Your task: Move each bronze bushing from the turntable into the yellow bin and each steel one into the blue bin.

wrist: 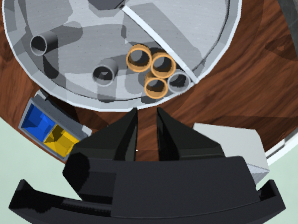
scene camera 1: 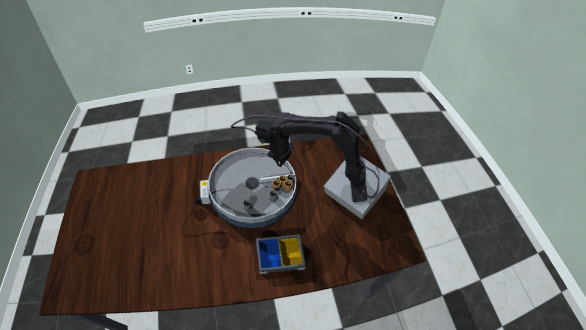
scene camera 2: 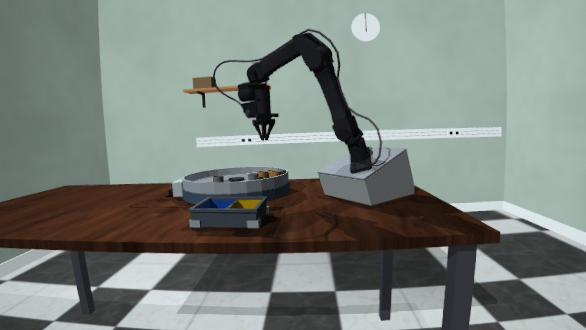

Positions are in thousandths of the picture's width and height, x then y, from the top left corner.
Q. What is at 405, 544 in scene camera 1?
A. A grey turntable.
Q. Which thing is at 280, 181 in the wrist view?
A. A grey turntable.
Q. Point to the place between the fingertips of my gripper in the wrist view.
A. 495, 507
